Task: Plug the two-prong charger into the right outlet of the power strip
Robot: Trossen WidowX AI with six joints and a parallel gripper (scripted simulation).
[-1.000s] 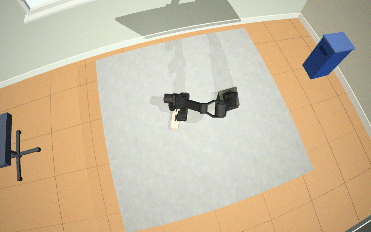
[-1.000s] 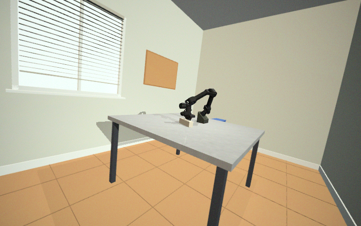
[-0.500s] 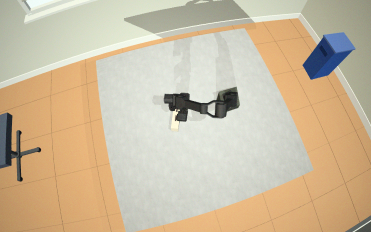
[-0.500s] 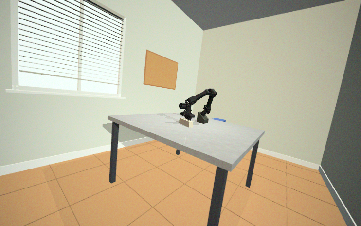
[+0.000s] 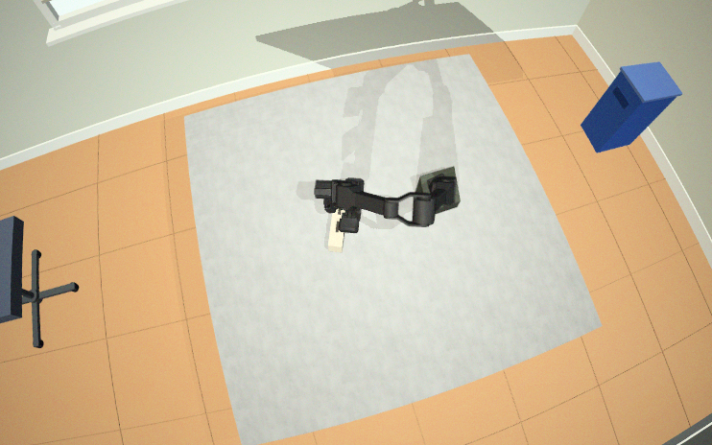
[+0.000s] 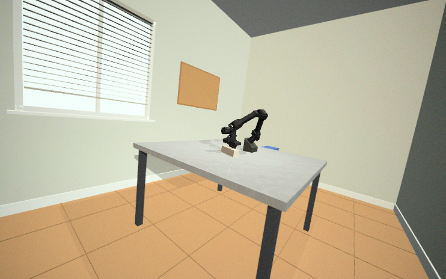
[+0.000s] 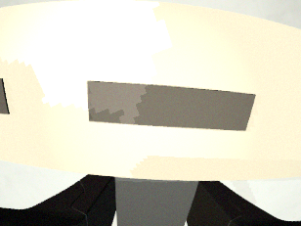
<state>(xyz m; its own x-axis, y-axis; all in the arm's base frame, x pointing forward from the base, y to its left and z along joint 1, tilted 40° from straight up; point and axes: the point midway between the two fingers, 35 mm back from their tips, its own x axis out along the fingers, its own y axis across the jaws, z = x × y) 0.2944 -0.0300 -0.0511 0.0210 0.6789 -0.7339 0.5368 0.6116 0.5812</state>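
My gripper tip is now 10 mm short of the charger, 10 mm to the left of it and 10 mm below it.
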